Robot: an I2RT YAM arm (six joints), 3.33 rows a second.
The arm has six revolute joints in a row. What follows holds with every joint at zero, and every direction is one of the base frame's.
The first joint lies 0.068 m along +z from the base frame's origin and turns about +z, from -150 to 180 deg.
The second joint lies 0.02 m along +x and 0.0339 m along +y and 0.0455 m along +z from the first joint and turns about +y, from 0 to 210 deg.
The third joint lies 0.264 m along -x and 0.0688 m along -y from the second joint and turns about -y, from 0 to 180 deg.
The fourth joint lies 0.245 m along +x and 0.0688 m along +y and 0.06 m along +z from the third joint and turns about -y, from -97 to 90 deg.
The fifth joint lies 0.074 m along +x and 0.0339 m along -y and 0.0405 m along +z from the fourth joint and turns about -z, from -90 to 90 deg.
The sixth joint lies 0.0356 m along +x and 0.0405 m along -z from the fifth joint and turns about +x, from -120 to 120 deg.
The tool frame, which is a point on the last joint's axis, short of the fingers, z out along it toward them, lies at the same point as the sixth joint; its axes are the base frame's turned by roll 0, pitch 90 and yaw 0 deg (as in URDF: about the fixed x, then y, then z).
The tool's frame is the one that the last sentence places.
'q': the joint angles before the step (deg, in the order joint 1, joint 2, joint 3, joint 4, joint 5, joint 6). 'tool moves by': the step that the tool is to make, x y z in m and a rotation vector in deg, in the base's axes. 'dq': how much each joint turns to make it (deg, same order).
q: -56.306, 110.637, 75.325, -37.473, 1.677, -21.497
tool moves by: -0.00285, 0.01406, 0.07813, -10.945, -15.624, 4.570
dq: 0.057, -12.854, -1.371, 6.283, -8.166, -1.006
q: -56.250, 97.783, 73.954, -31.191, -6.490, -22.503
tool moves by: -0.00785, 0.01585, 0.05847, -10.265, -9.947, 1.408
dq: 0.094, -8.963, -0.310, 5.515, -2.771, 0.742
